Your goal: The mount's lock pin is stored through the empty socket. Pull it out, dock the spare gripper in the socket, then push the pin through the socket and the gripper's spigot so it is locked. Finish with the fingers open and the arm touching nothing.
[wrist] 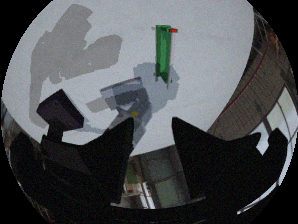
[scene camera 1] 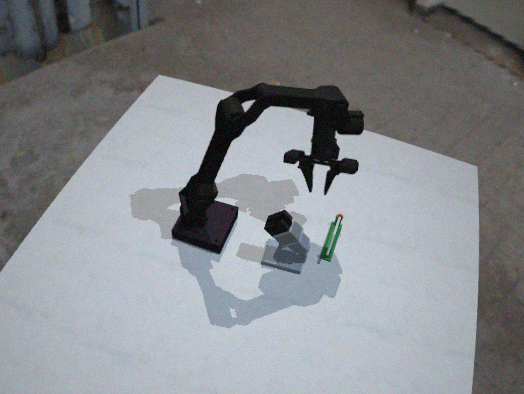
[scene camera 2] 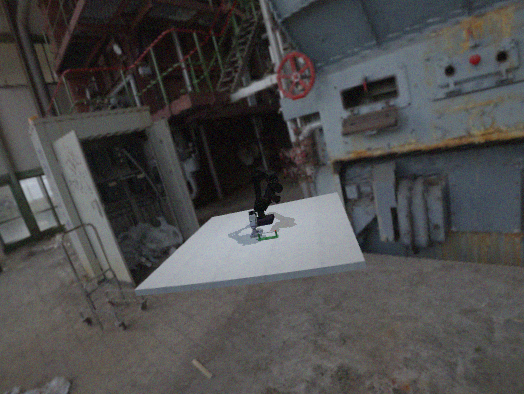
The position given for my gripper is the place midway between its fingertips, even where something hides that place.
I see my gripper (scene camera 1: 317, 193) and a black spare gripper (scene camera 1: 281, 226).
My gripper also shows in the wrist view (wrist: 152, 121).
